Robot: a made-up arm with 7 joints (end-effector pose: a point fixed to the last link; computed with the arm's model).
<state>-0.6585 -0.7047 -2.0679 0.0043 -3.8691 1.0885 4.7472</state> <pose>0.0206 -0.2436 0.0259 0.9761 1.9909 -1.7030</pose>
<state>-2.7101 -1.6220 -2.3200 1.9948 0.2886 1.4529 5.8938</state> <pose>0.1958 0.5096 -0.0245 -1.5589 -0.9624 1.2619</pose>
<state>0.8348 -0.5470 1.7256 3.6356 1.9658 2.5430 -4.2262</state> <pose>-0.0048 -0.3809 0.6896 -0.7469 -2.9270 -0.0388</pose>
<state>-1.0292 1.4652 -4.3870 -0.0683 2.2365 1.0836 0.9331</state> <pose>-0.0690 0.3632 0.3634 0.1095 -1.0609 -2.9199</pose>
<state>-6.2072 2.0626 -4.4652 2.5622 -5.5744 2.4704 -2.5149</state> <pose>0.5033 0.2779 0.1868 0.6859 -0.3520 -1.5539</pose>
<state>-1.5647 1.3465 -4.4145 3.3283 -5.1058 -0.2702 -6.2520</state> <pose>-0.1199 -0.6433 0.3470 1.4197 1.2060 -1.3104</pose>
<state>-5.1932 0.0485 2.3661 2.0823 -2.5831 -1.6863 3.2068</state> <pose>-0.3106 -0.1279 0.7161 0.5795 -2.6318 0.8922</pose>
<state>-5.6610 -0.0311 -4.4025 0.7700 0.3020 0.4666 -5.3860</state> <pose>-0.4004 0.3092 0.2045 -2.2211 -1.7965 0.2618</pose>
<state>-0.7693 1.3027 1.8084 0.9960 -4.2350 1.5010 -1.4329</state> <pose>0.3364 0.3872 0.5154 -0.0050 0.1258 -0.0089</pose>
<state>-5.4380 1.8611 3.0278 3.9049 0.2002 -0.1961 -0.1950</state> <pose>0.2108 0.1925 -0.1801 -1.2265 2.5375 0.1055</pose>
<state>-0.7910 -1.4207 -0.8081 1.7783 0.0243 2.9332 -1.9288</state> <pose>-0.3658 -0.0448 0.6406 2.5091 1.2467 1.2113</pose>
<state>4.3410 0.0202 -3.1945 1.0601 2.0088 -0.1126 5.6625</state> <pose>0.2755 0.4500 0.3289 -2.1169 0.3227 -0.4647</pose>
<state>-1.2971 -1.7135 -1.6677 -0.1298 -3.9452 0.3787 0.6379</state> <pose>0.0301 -0.3485 0.3434 1.1743 0.0615 0.0845</pose>
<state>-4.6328 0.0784 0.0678 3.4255 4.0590 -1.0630 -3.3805</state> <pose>-0.0712 -0.0509 0.8883 0.0179 -0.9681 -0.7724</pose>
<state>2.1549 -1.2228 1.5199 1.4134 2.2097 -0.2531 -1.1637</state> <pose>-0.3908 -0.3909 0.4618 0.2619 -1.4152 0.0379</pose>
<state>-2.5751 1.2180 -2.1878 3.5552 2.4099 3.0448 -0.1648</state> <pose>-0.3168 -0.3756 0.3212 -1.0075 1.4719 0.4162</pose>
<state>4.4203 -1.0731 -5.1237 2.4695 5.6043 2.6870 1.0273</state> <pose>0.3228 0.2710 0.7008 0.5674 -1.8887 0.7741</pose>
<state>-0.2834 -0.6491 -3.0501 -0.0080 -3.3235 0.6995 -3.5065</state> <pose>0.0770 -0.0378 -0.0444 0.4473 -3.0060 0.2261</pose>
